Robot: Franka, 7 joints.
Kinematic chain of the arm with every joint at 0, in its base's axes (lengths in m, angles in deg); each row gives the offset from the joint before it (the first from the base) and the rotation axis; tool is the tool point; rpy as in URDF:
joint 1: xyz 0 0 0.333 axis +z
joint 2: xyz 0 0 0 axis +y
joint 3: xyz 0 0 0.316 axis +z
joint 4: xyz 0.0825 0 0 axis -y
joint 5: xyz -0.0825 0 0.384 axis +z
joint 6: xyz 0 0 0 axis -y
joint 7: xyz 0.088 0 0 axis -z
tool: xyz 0 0 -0.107 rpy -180 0 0
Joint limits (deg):
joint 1: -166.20..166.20
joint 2: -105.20..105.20
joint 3: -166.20..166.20
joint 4: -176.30..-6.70
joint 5: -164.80..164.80
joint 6: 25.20..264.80
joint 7: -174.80..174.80
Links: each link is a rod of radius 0.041 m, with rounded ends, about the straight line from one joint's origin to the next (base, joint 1, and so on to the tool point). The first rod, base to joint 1, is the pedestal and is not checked.
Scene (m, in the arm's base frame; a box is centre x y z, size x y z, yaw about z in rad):
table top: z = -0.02
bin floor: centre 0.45 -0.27 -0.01 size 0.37 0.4 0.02 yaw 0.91
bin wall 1: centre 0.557 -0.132 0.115 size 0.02 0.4 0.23 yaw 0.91
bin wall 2: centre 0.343 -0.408 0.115 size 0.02 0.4 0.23 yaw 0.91
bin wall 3: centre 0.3 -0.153 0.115 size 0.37 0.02 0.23 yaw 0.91
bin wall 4: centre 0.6 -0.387 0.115 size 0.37 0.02 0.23 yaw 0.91
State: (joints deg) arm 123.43 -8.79 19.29 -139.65 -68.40 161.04 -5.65
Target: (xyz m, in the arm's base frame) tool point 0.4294 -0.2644 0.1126
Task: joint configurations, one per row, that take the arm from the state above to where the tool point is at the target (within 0.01 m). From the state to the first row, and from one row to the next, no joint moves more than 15 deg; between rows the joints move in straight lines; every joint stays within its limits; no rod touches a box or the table.
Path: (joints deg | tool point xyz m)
1: 128.00 -8.24 34.02 -139.19 -69.23 164.36 -5.65 | -0.4837 0.1000 0.3838
2: 132.56 -7.69 48.75 -138.73 -70.07 167.68 -5.65 | -0.4918 -0.0729 0.3740
3: 137.13 -7.14 63.49 -138.27 -70.90 171.00 -5.65 | -0.4393 -0.2386 0.3636
4: 141.69 -6.58 78.22 -137.80 -71.74 174.31 -5.65 | -0.3324 -0.3762 0.3541
5: 146.26 -6.03 92.95 -137.34 -72.57 177.63 -5.65 | -0.1841 -0.4686 0.3470
6: 150.82 -5.48 107.68 -136.88 -73.41 180.95 -5.65 | -0.0128 -0.5042 0.3432
7: 155.39 -4.93 122.41 -136.42 -74.24 184.27 -5.65 | 0.1604 -0.4787 0.3434
8: 159.95 -4.38 137.15 -135.96 -75.08 187.59 -5.65 | 0.3141 -0.3952 0.3477
9: 164.52 -3.83 151.88 -135.50 -75.91 190.91 -5.65 | 0.4294 -0.2644 0.3558
10: 165.08 -14.42 152.64 -133.08 -74.71 187.89 -5.65 | 0.4423 -0.2683 0.2771
11: 165.64 -25.02 153.40 -130.67 -73.51 184.88 -5.65 | 0.4425 -0.2683 0.1952
12: 166.20 -35.61 154.16 -128.26 -72.31 181.86 -5.65 | 0.4294 -0.2644 0.1126

